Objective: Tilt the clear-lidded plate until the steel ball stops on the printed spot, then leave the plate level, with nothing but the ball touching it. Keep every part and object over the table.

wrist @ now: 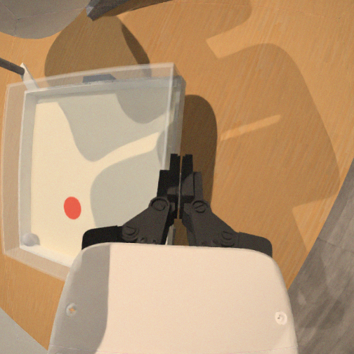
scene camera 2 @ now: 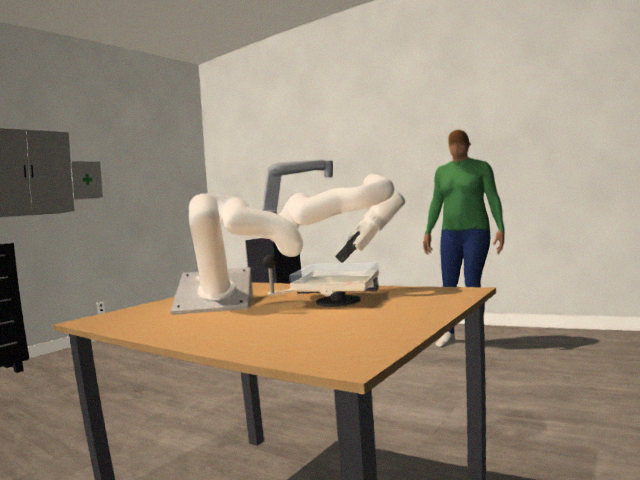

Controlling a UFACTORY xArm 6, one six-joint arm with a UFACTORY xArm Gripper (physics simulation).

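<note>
The clear-lidded plate (scene camera 2: 330, 282) (wrist: 55, 135) stands on a round black base (scene camera 2: 338, 299); in the scene view it looks slightly tilted, its left side a little lower. The steel ball (wrist: 30, 239) rests in the plate's lower left corner in the wrist view. The red printed spot (wrist: 72, 208) is up and to the right of the ball, apart from it. My gripper (scene camera 2: 340, 258) (wrist: 180, 167) is shut and empty. It is above the plate in the scene view, and over the plate's right edge in the wrist view, with a gap below the fingertips.
An upright lever with a dark knob (scene camera 2: 268, 260) stands at the plate's left, joined by a pale arm (scene camera 2: 281, 291). My base plate (scene camera 2: 180, 299) is on the wooden table (scene camera 2: 258, 341) further left. A grey arm (scene camera 2: 302, 167) stands behind the table, and a person (scene camera 2: 462, 196) stands beyond it.
</note>
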